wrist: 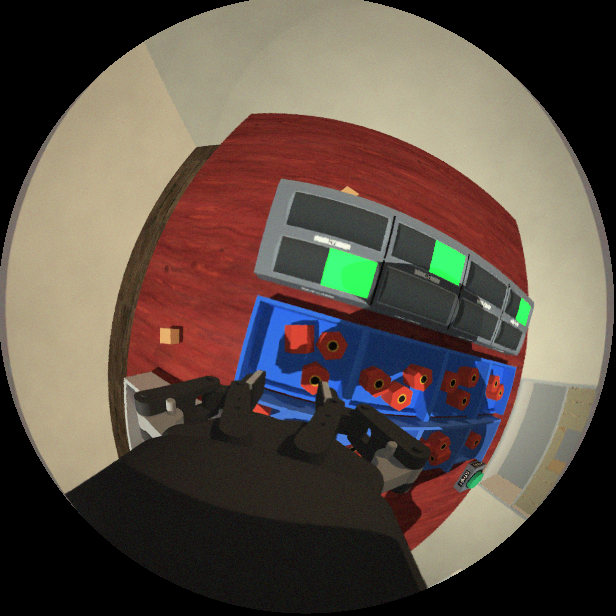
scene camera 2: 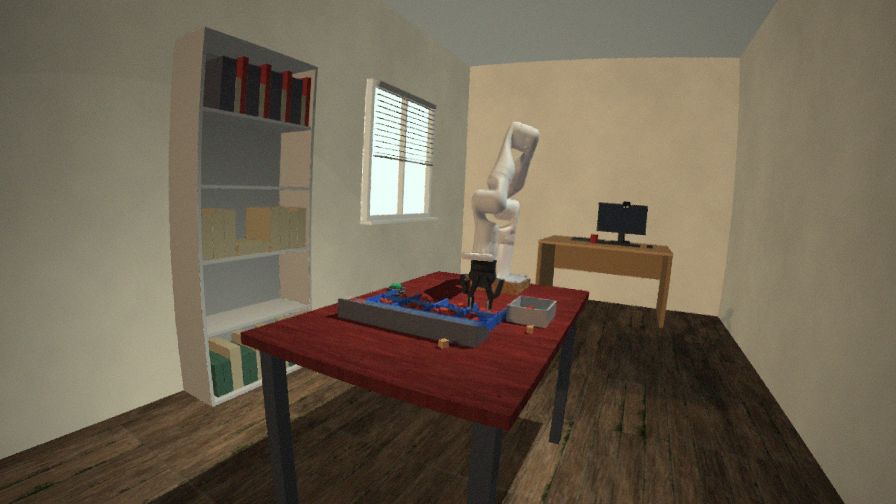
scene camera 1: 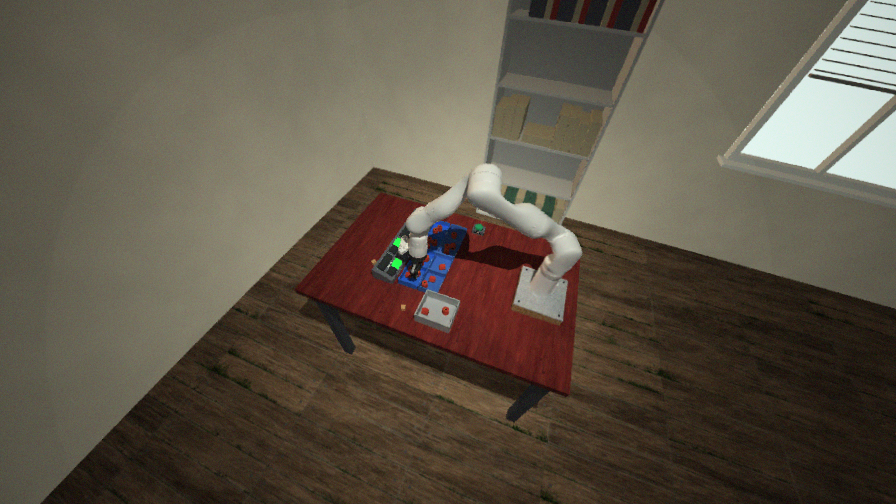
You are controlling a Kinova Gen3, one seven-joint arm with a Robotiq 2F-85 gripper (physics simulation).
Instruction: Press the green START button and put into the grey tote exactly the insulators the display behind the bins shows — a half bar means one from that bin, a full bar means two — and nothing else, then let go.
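Observation:
My gripper [wrist: 287, 386] is open and empty, hanging just above the blue bin block [wrist: 373, 379] near its end by the grey tote; it also shows in scene camera 1 [scene camera 1: 411, 270] and scene camera 2 [scene camera 2: 481, 305]. Several red insulators [wrist: 316, 373] lie in the bins. The grey display [wrist: 396, 270] behind the bins shows three green half bars [wrist: 347, 274]. The grey tote [scene camera 1: 436, 310] holds two red insulators [scene camera 1: 434, 309]. The green START button [wrist: 472, 479] sits at the far end of the bins, also in scene camera 1 [scene camera 1: 478, 228].
Two small tan cubes lie on the red table, one near the tote [wrist: 170, 334] and one behind the display [wrist: 348, 190]. The arm base [scene camera 1: 540, 300] stands on the table's other side. A bookshelf [scene camera 2: 250, 206] stands beside the table.

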